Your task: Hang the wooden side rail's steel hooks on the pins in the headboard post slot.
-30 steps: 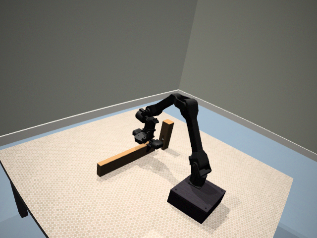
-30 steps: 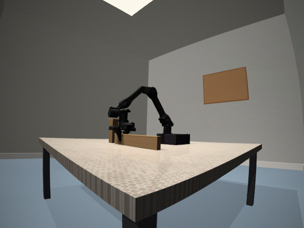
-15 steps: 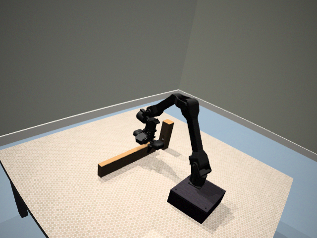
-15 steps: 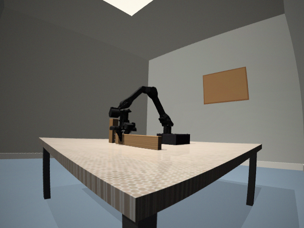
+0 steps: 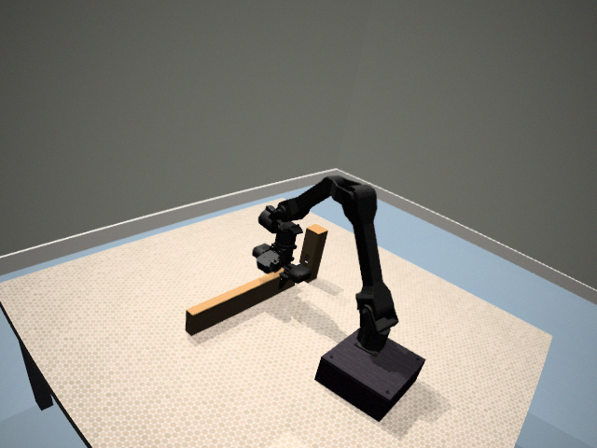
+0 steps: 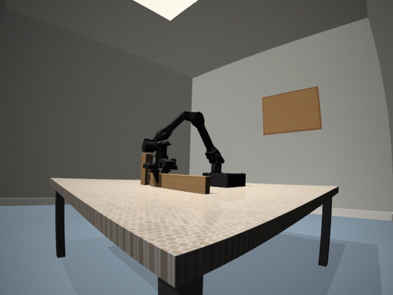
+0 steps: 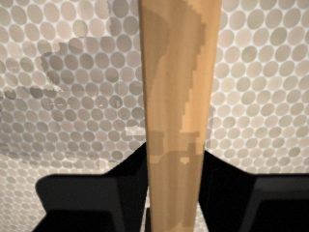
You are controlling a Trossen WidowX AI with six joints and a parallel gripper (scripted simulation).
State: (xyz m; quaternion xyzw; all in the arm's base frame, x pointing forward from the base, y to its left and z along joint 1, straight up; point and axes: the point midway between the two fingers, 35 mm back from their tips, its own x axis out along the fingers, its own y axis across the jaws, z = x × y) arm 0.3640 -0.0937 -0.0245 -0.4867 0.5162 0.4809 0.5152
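The headboard post is 10 mm behind my gripper tip, 140 mm to the right of it and 60 mm above it.
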